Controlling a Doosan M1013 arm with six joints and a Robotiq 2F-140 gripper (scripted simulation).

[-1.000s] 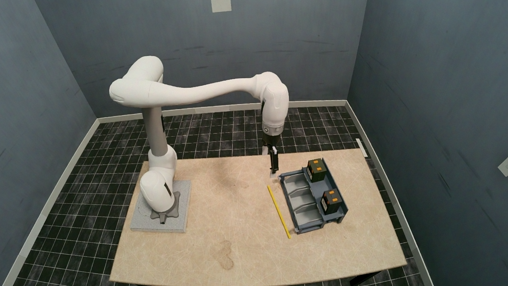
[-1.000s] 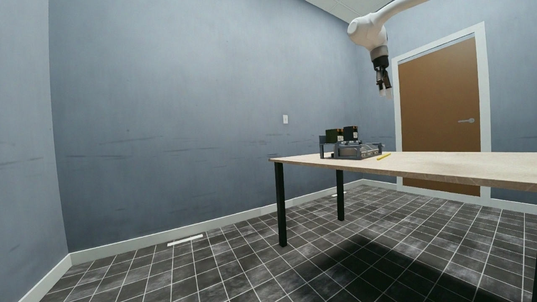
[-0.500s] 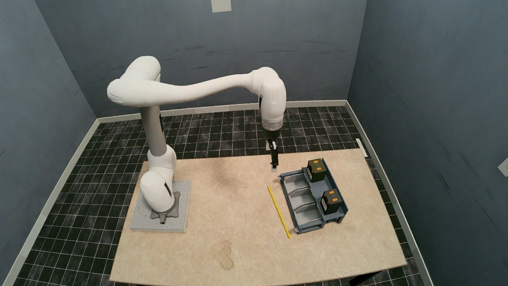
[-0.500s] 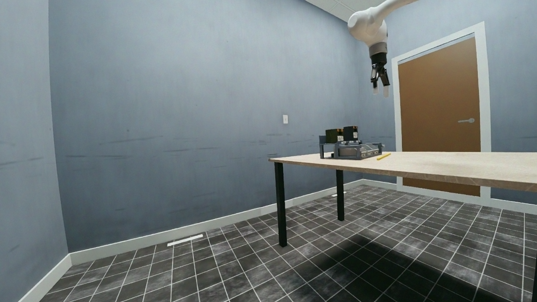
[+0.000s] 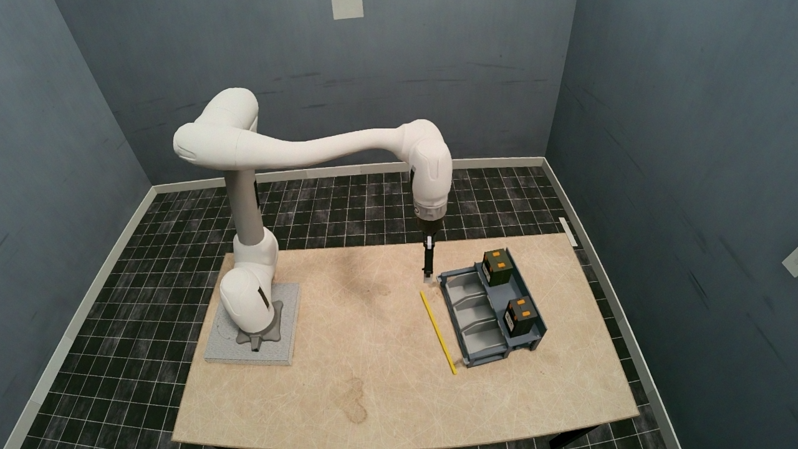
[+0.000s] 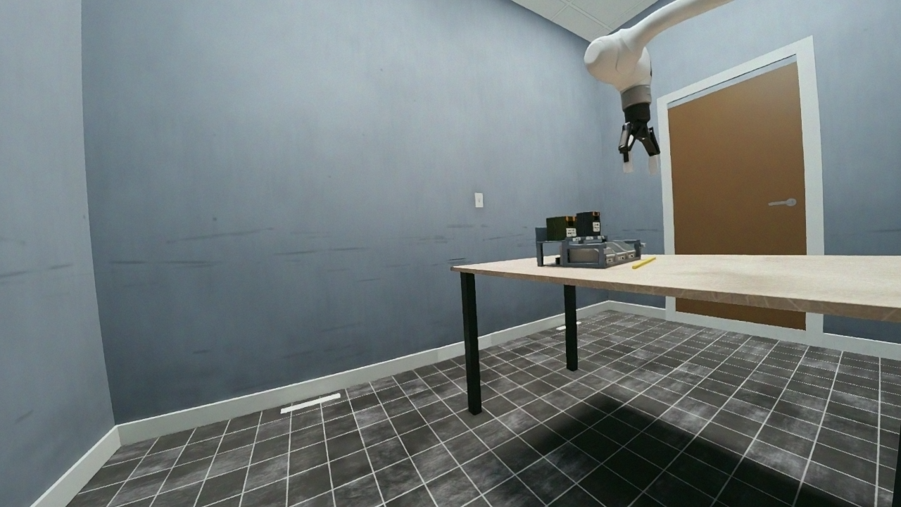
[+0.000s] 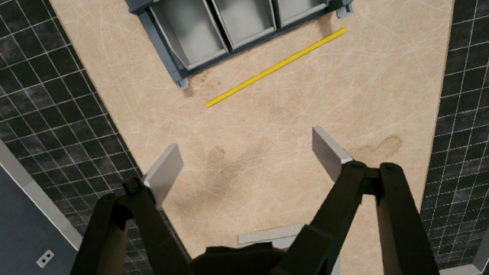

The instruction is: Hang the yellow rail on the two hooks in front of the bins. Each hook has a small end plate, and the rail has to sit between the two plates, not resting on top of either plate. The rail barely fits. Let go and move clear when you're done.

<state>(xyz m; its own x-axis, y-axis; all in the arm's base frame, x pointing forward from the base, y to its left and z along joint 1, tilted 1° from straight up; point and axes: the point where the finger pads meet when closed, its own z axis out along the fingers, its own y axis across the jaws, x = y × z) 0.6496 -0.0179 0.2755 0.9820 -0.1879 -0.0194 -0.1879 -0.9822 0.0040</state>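
The yellow rail lies 320 mm below my hand, 80 mm to the right of it and 30 mm ahead of it.
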